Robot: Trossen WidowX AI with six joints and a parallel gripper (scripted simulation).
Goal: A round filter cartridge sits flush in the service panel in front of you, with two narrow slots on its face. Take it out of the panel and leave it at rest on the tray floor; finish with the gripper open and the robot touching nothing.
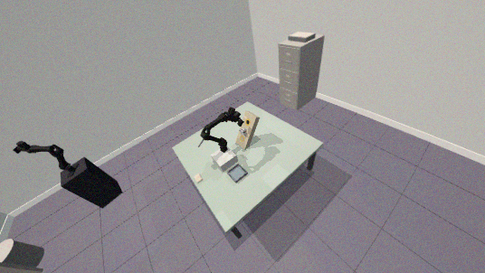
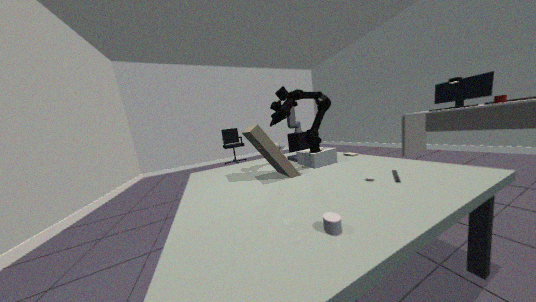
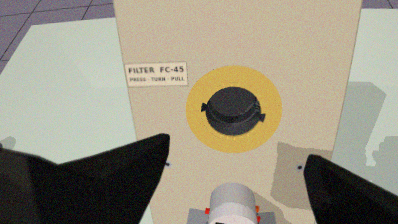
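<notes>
The round grey filter cartridge is 10 mm behind my gripper tip and 130 mm below it. The rest, counted from my gripper tip: small tan piece (690 mm behind, 80 mm to the left, 310 mm below); grey square tray (400 mm behind, 220 mm to the right, 310 mm below); tan service panel (30 mm ahead, 150 mm below).
</notes>
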